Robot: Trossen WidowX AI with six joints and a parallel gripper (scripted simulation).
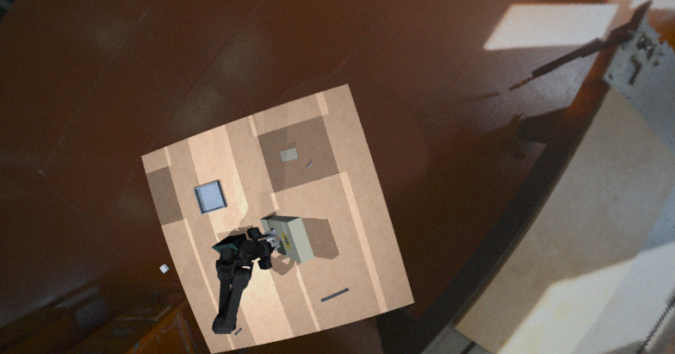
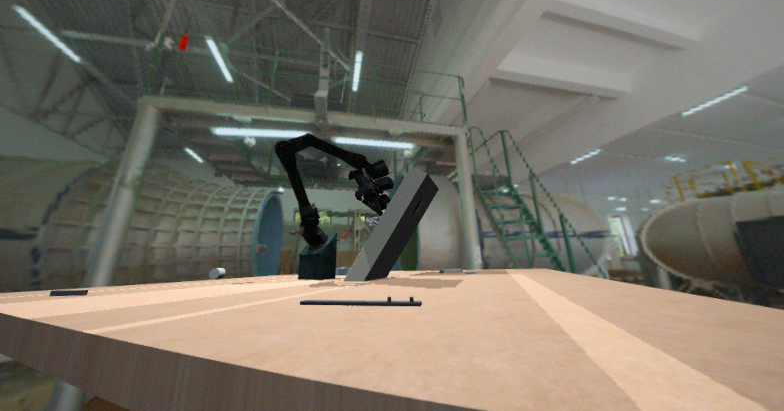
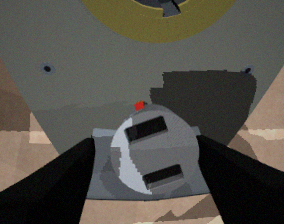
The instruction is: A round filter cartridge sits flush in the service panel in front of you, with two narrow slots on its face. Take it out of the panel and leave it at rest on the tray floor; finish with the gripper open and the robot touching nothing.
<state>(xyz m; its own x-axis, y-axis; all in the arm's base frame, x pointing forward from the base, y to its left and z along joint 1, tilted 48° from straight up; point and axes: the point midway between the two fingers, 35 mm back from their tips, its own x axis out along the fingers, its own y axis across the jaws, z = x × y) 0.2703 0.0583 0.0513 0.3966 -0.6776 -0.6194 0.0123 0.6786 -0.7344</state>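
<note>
The grey bracket lies 10 mm behind my gripper tip and 50 mm below it. The rest, counted from my gripper tip: pin: 250 mm ahead, 280 mm to the left, 210 mm below; then grey service panel: 40 mm ahead, 10 mm to the right, 30 mm below; then round grey filter cartridge: right at my gripper tip.
</note>
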